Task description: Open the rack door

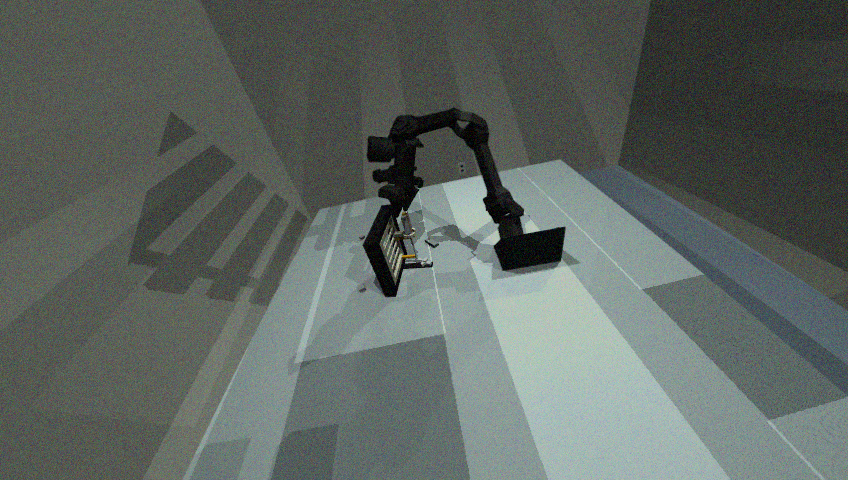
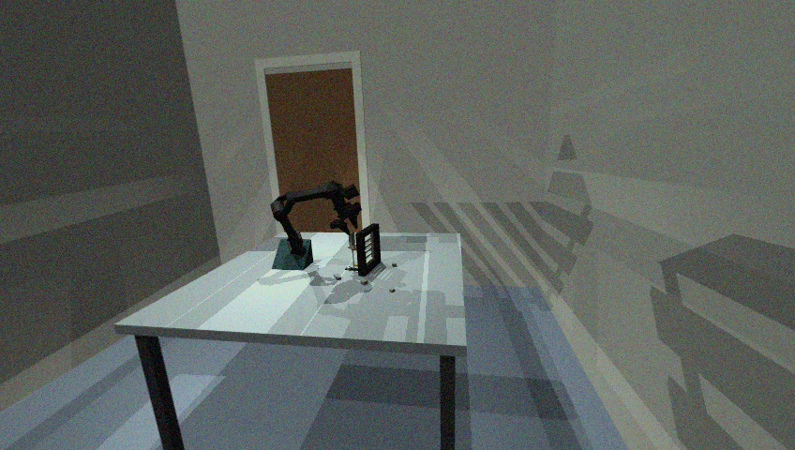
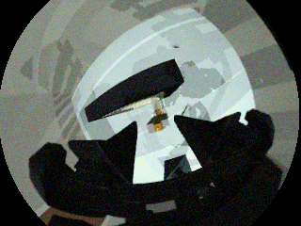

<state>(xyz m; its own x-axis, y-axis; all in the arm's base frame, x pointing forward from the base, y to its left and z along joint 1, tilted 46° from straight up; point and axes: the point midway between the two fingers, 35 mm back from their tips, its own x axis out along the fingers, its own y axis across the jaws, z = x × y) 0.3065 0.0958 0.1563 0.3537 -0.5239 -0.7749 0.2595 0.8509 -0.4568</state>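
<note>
Now: gripper tip 70 mm above the upright handle and 20 mm past it. The rest, counted from my gripper tip: grey block 200 mm below, 100 mm to the right, 60 mm behind.
</note>
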